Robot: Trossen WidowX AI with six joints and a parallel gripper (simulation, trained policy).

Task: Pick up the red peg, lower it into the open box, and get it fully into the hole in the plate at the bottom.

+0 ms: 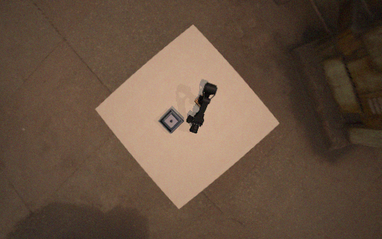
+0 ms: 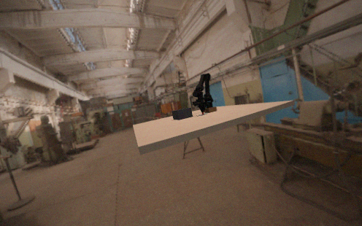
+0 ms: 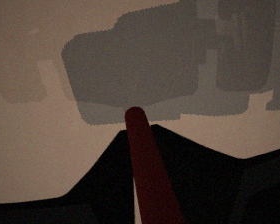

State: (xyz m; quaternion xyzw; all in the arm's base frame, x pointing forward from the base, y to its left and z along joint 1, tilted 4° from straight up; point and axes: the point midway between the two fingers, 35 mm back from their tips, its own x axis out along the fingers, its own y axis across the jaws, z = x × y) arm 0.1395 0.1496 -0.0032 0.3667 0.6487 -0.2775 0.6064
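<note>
Right now my gripper tip is 190 mm short of the plate, 130 mm to the left of it and 20 mm below it. The rest, counted from my gripper tip: red peg (20 mm above); box (190 mm ahead, 130 mm to the right).
</note>
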